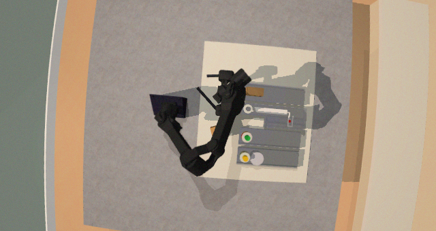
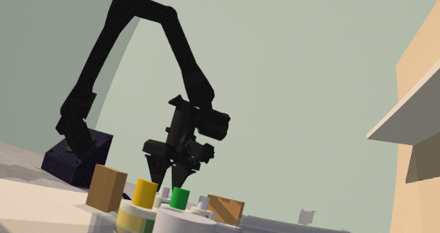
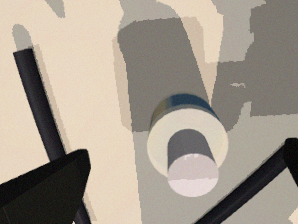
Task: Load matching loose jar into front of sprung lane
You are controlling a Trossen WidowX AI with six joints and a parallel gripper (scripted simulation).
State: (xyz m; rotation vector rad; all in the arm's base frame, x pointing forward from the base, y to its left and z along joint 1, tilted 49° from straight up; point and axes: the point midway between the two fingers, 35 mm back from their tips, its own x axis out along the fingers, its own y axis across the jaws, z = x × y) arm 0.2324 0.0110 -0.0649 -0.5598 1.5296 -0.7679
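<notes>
Right now the wooden block is 4 cm behind my gripper tip, 17 cm to the right of it and 1 cm below it. Round my gripper tip: sprung lane (25 cm ahead, 10 cm to the right, 3 cm below); then white pusher plate (21 cm ahead, 11 cm to the right).
</notes>
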